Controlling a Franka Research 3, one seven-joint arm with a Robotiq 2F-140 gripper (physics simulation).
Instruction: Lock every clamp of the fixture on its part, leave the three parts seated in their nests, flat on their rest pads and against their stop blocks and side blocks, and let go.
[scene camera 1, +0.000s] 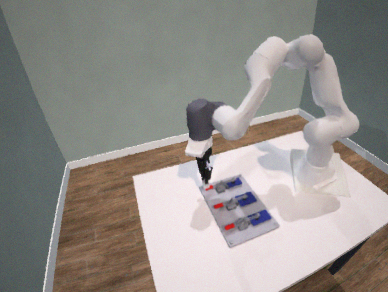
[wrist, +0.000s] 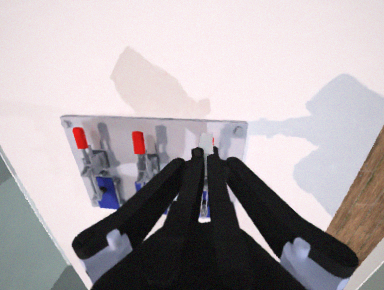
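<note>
The grey fixture plate (scene camera 1: 250, 235) (wrist: 120, 135) carries three clamps with red handles. The near clamp's handle (scene camera 1: 229, 227) (wrist: 80, 138) and the middle clamp's handle (scene camera 1: 218, 205) (wrist: 138, 142) point away from their blue parts. The far clamp's handle (scene camera 1: 209, 188) (wrist: 213, 142) is mostly hidden behind the fingertips in the wrist view. The near blue part (scene camera 1: 260, 218) (wrist: 108, 196), middle blue part (scene camera 1: 247, 199) and far blue part (scene camera 1: 235, 183) lie beneath the clamp arms; exact seating and locking are too small to tell. My gripper (scene camera 1: 206, 184) (wrist: 206, 141) is shut, empty, at the far handle; contact is unclear.
The fixture lies on a white table (scene camera 1: 175, 250) (wrist: 280, 60). The arm's base (scene camera 1: 317, 172) stands on the table to the right in the scene view. Corner bolts (wrist: 238, 130) stand on the plate. The table's edge runs behind and left of the fixture in the scene view.
</note>
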